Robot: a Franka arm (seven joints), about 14 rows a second.
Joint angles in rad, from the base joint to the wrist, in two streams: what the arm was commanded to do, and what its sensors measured. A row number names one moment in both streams.
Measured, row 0: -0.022 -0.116 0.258 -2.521 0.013 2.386 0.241
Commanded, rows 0 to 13: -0.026 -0.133 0.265 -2.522 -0.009 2.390 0.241; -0.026 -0.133 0.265 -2.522 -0.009 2.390 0.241; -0.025 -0.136 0.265 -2.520 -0.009 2.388 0.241; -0.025 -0.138 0.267 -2.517 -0.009 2.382 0.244; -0.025 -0.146 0.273 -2.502 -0.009 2.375 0.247; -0.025 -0.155 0.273 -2.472 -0.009 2.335 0.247; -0.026 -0.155 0.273 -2.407 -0.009 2.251 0.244; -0.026 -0.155 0.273 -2.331 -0.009 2.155 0.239; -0.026 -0.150 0.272 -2.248 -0.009 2.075 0.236; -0.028 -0.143 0.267 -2.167 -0.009 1.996 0.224; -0.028 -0.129 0.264 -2.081 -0.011 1.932 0.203; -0.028 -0.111 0.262 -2.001 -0.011 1.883 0.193; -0.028 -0.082 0.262 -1.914 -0.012 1.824 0.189; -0.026 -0.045 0.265 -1.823 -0.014 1.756 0.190
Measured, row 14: -0.023 -0.135 0.265 -2.021 0.002 1.881 0.215
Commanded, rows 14 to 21: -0.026 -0.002 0.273 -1.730 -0.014 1.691 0.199; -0.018 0.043 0.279 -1.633 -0.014 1.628 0.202; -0.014 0.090 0.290 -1.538 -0.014 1.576 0.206; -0.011 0.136 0.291 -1.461 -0.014 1.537 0.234; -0.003 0.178 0.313 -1.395 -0.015 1.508 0.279; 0.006 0.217 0.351 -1.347 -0.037 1.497 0.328; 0.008 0.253 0.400 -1.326 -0.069 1.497 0.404; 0.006 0.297 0.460 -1.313 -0.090 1.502 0.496
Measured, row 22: -0.014 0.170 0.364 -1.437 -0.030 1.544 0.333
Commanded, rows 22 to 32: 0.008 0.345 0.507 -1.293 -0.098 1.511 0.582; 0.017 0.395 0.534 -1.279 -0.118 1.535 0.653; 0.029 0.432 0.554 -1.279 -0.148 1.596 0.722; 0.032 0.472 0.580 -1.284 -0.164 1.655 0.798; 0.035 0.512 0.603 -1.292 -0.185 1.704 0.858; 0.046 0.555 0.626 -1.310 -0.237 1.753 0.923; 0.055 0.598 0.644 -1.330 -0.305 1.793 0.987; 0.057 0.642 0.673 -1.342 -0.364 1.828 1.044; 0.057 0.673 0.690 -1.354 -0.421 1.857 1.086; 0.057 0.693 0.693 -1.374 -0.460 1.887 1.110; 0.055 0.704 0.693 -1.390 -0.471 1.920 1.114
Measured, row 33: 0.064 0.682 0.669 -1.381 -0.414 1.879 1.062
